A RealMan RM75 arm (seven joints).
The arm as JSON. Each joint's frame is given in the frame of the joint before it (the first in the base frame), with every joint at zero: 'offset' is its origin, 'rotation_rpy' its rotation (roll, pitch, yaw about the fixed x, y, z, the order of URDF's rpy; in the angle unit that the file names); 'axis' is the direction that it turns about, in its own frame. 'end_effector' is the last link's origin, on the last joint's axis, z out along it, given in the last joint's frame.
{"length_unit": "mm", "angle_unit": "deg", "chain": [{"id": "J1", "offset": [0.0, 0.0, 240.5], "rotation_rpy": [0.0, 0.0, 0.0], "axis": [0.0, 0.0, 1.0]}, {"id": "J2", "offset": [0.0, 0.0, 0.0], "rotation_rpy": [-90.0, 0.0, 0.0], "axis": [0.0, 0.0, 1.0]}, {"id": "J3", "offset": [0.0, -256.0, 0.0], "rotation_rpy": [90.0, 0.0, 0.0], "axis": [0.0, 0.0, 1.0]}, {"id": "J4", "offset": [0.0, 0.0, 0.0], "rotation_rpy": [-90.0, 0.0, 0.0], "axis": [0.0, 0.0, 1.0]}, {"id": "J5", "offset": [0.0, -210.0, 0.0], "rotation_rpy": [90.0, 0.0, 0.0], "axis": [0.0, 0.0, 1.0]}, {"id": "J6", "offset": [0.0, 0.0, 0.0], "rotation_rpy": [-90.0, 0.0, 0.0], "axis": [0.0, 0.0, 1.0]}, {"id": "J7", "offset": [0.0, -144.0, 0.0], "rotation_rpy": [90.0, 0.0, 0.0], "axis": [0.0, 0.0, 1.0]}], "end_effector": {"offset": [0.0, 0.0, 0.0], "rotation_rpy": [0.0, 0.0, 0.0]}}
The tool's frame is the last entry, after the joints.
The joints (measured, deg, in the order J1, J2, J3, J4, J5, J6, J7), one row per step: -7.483 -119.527 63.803 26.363 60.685 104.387 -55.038; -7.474 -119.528 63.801 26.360 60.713 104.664 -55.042; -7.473 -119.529 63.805 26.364 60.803 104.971 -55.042; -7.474 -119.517 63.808 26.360 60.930 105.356 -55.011; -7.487 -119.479 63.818 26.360 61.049 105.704 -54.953; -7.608 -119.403 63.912 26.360 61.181 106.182 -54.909; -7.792 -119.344 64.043 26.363 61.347 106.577 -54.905; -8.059 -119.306 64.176 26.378 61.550 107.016 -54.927; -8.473 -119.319 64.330 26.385 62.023 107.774 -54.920; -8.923 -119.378 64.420 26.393 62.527 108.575 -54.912; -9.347 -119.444 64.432 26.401 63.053 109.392 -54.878; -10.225 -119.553 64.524 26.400 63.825 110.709 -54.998; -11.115 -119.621 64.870 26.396 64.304 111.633 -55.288; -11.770 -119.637 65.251 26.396 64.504 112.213 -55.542; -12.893 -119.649 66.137 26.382 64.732 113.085 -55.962
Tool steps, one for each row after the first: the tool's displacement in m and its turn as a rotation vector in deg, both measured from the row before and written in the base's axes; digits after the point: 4 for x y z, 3 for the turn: 0.0004 -0.0005 0.0002 -0.030 -0.125 -0.236; 0.0005 -0.0006 0.0001 -0.080 -0.103 -0.296; 0.0006 -0.0008 0.0001 -0.089 -0.096 -0.379; 0.0005 -0.0007 0.0002 -0.062 -0.040 -0.372; 0.0010 -0.0004 0.0003 -0.154 -0.059 -0.633; 0.0012 -0.0001 0.0000 -0.246 -0.034 -0.639; 0.0017 0.0002 -0.0001 -0.298 -0.067 -0.771; 0.0029 -0.0001 -0.0007 -0.537 -0.124 -1.278; 0.0032 0.0000 -0.0008 -0.519 -0.184 -1.327; 0.0030 -0.0002 -0.0006 -0.455 -0.188 -1.288; 0.0055 0.0005 -0.0010 -0.901 -0.419 -2.210; 0.0051 0.0012 -0.0012 -1.011 -0.354 -1.870; 0.0036 0.0011 -0.0008 -0.759 -0.243 -1.298; 0.0062 0.0017 -0.0017 -1.403 -0.337 -2.195
